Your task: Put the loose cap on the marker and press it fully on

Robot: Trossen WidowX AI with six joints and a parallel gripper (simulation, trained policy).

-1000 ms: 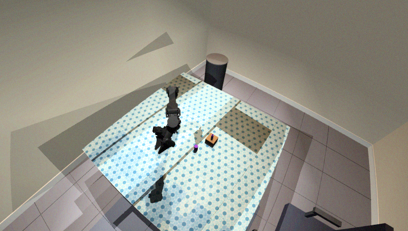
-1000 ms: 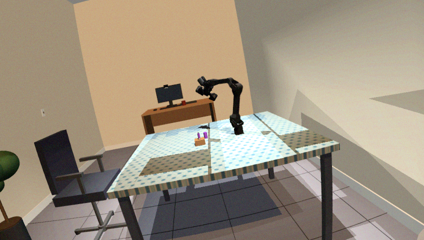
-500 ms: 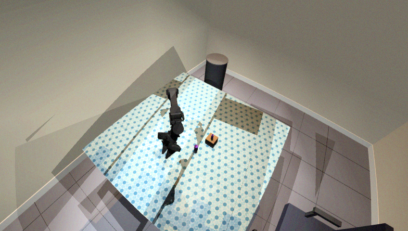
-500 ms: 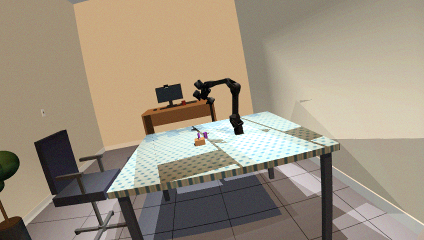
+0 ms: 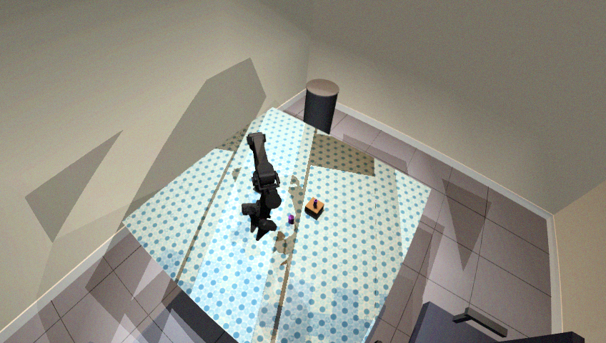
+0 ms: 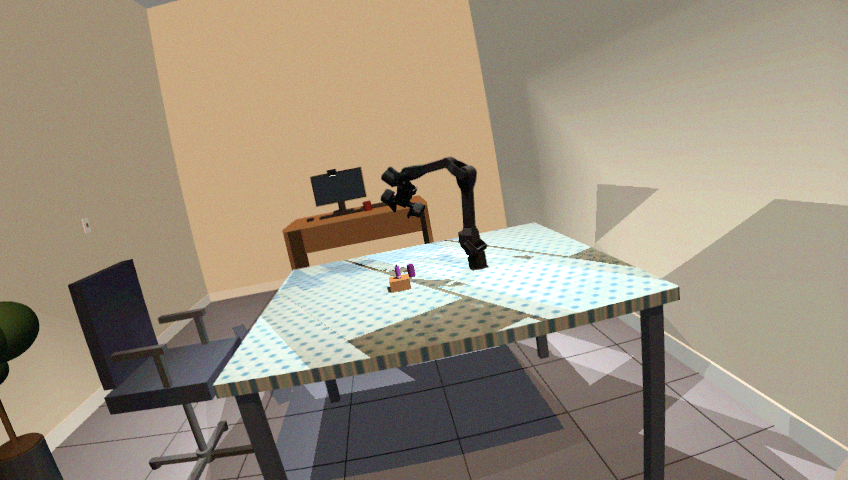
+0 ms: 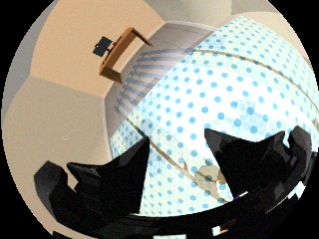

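Now: gripper tip 24 cm to the right of the purple cap, 19 cm above it and 1 cm short of it. From my gripper tip the other things lie so: purple marker (38 cm to the left, 15 cm below, 7 cm ahead); orange holder block (38 cm to the left, 20 cm below, 7 cm ahead).
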